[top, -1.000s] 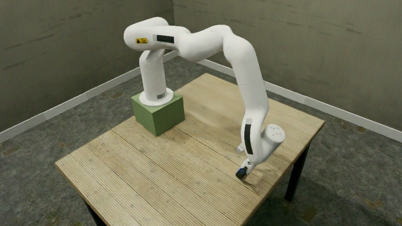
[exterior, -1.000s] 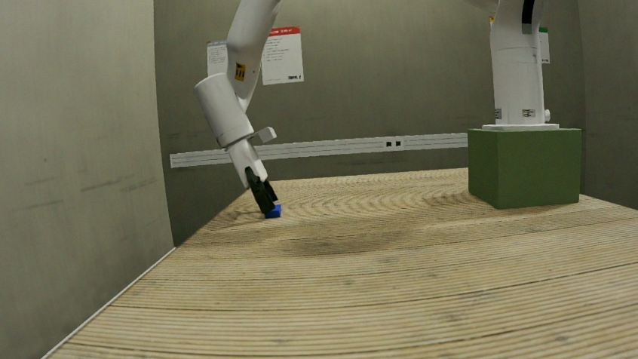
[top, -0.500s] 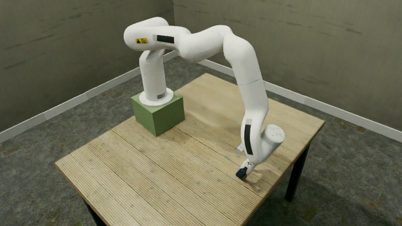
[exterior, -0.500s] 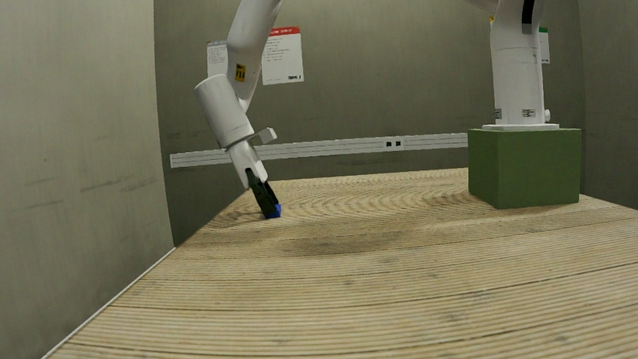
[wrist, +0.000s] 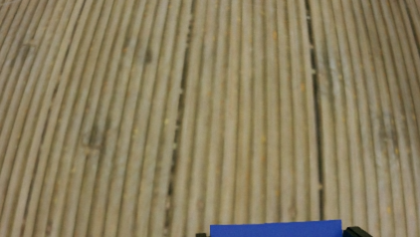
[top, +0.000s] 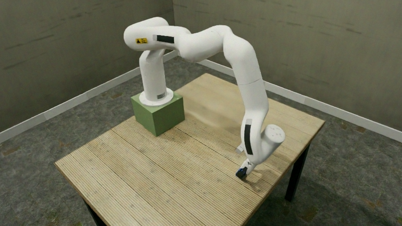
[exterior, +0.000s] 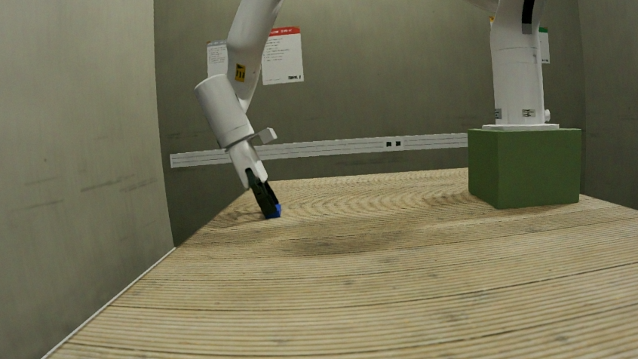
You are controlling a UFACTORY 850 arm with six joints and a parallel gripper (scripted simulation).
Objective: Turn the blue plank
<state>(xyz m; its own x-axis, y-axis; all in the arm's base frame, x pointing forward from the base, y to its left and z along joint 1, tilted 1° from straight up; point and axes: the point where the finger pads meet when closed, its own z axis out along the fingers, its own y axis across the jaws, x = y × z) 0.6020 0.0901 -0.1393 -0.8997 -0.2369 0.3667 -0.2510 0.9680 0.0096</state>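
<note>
The blue plank lies 1 cm behind my hand and 2 cm below it.
</note>
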